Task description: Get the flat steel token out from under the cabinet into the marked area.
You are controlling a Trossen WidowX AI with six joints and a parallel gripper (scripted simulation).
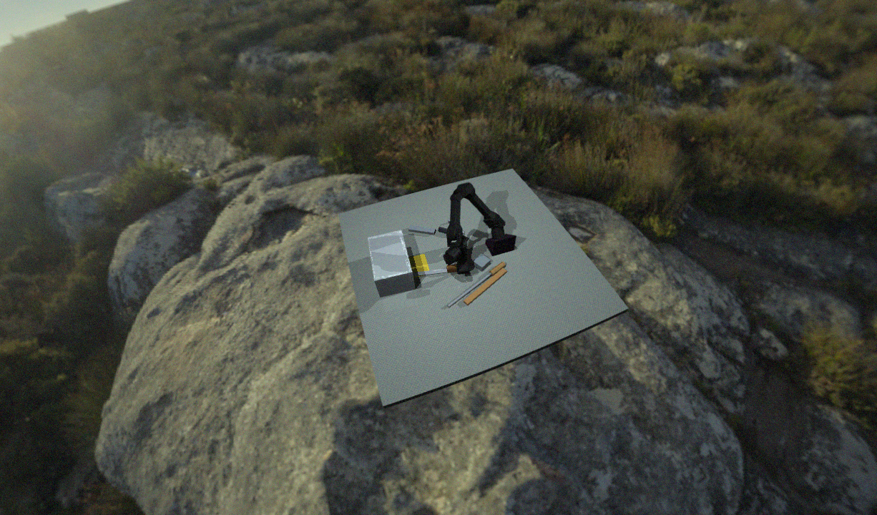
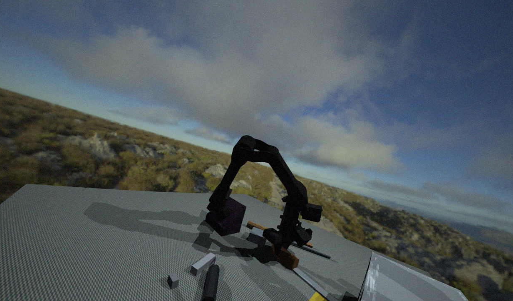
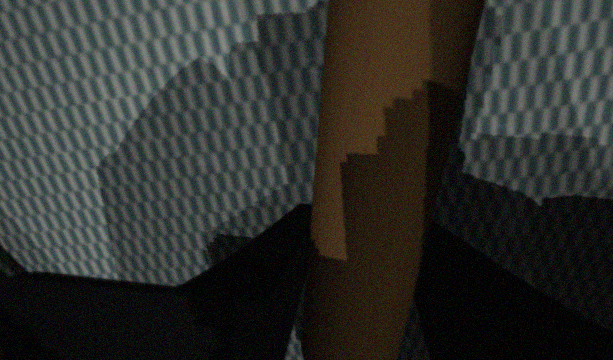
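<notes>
Now: the grey block 12 cm behind my gripper tip, 2 cm to the left of it and 1 cm above it. The rest, counted from my gripper tip: grey bar (26 cm to the right, 11 cm behind); then small grey cube (36 cm to the right, 10 cm behind); then wooden stick (16 cm to the left, 7 cm behind).
</notes>
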